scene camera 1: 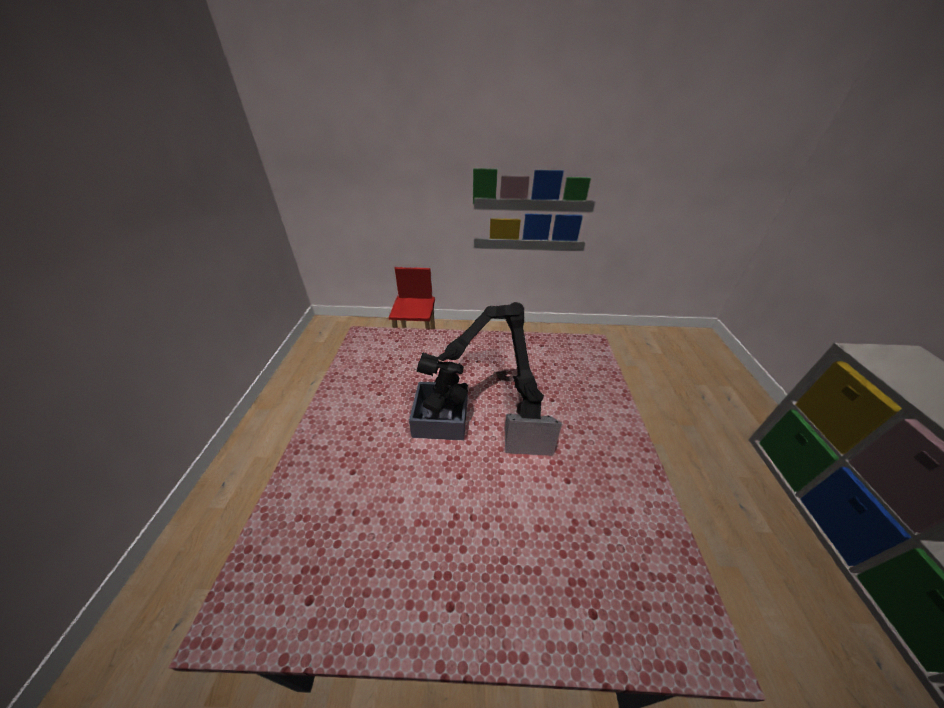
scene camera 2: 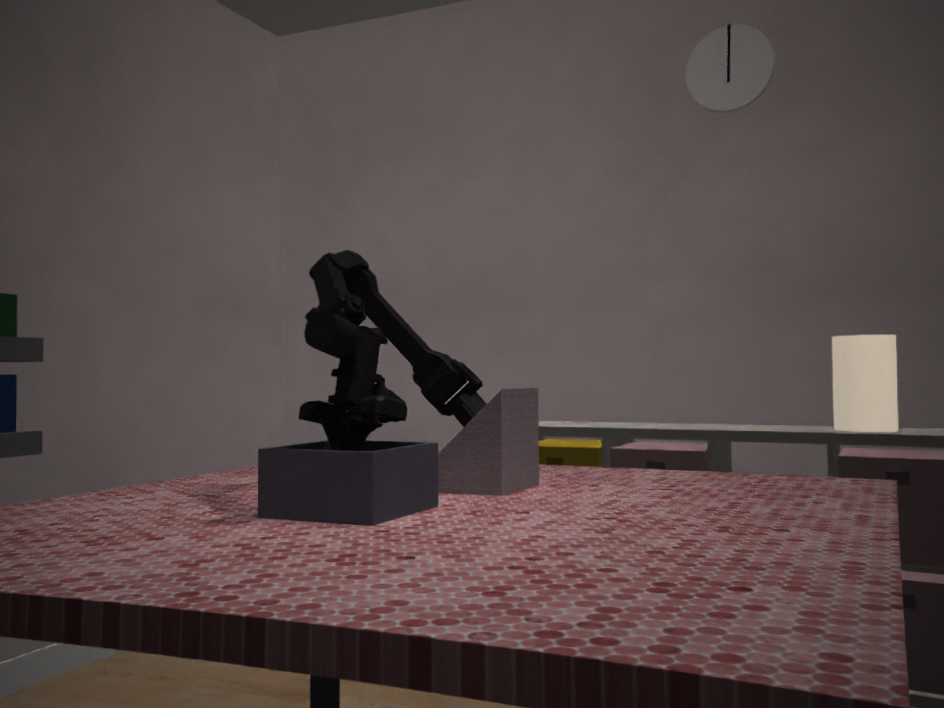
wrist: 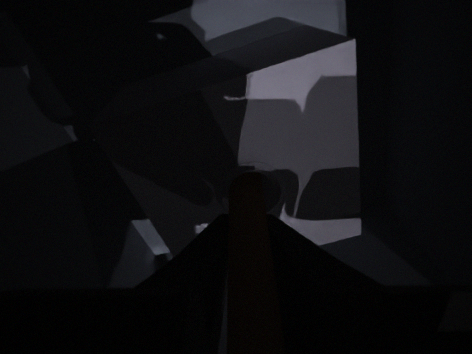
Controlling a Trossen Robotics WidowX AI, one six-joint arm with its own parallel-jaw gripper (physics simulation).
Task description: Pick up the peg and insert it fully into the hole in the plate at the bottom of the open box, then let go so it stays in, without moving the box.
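Pixels of known places: gripper, between the fingertips: [wrist: 245,224]; arm's base, origin of its link: [scene camera 1: 531,417] [scene camera 2: 483,425].
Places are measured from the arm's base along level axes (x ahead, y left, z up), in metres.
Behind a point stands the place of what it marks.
The open grey-blue box [scene camera 1: 438,429] @(x 0.315, y 0.059, z -0.056 m) [scene camera 2: 316,484] @(x 0.423, y -0.021, z -0.061 m) stands upright on the table. My gripper [scene camera 1: 434,406] @(x 0.341, y -0.040, z -0.047 m) [scene camera 2: 347,445] [wrist: 245,224] @(x 0.341, y -0.040, z -0.047 m) points down into it, and the near walls hide the fingertips in the second scene view. It is shut on the peg [wrist: 251,260] @(x 0.324, y -0.039, z -0.016 m), a dark orange-brown rod between the fingers in the wrist view. The light grey plate [wrist: 325,122] @(x 0.306, y -0.004, z -0.054 m) lies beyond the peg at the box bottom, crossed by shadows. The peg's far end overlaps a round dark outline, the hole [wrist: 273,192] @(x 0.333, y -0.026, z -0.054 m), which shows mostly to its right. Whether the tip is inside the hole I cannot tell.
The table [scene camera 1: 457,548] @(x 0.184, y 0.408, z -0.113 m) [scene camera 2: 610,563] @(x 0.486, y 0.438, z -0.112 m) has a pink-red dotted top. A grey wedge-shaped block [scene camera 1: 531,435] @(x -0.003, y 0.073, z -0.003 m) [scene camera 2: 518,442] @(x 0.005, y 0.073, z -0.028 m) stands at my arm's base, right of the box. The box walls surround the fingers closely. A red chair [scene camera 1: 413,297] stands behind the table.
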